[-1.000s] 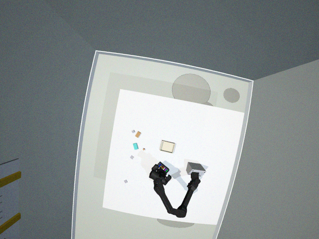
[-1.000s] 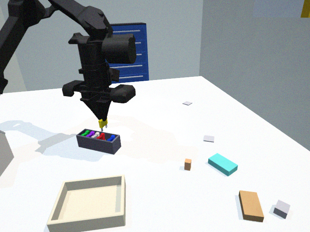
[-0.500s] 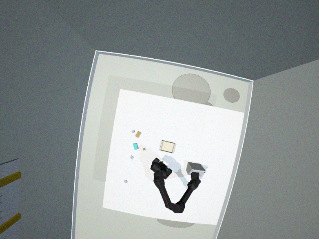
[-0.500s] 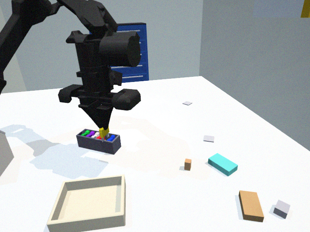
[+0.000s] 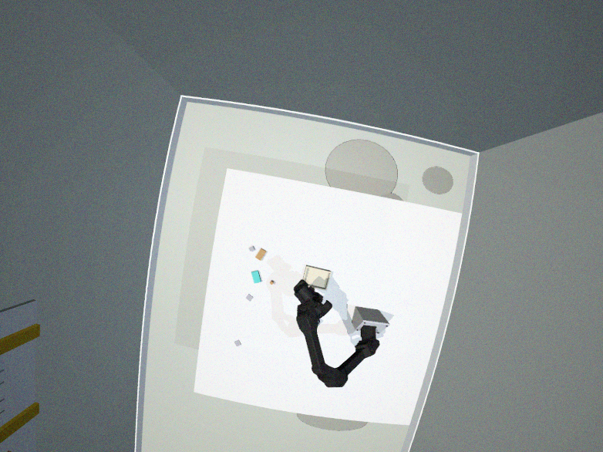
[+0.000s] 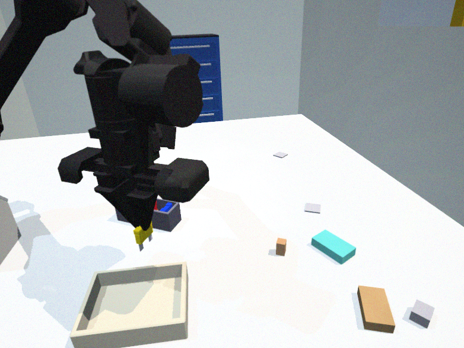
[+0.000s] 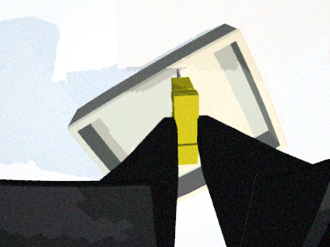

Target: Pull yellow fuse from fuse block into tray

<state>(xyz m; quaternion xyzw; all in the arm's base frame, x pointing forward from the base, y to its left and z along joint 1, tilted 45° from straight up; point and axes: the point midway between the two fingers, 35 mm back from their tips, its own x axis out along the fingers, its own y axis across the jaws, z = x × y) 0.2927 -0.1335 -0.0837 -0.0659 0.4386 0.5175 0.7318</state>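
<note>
Now: gripper tip 2 cm past the cream tray, 4 cm to the left of it and 10 cm above it. From my gripper tip the other things lie so: red fuse 16 cm to the left, 7 cm below; blue fuse 3 cm ahead, 14 cm to the left, 7 cm below; yellow fuse 1 cm below.
</note>
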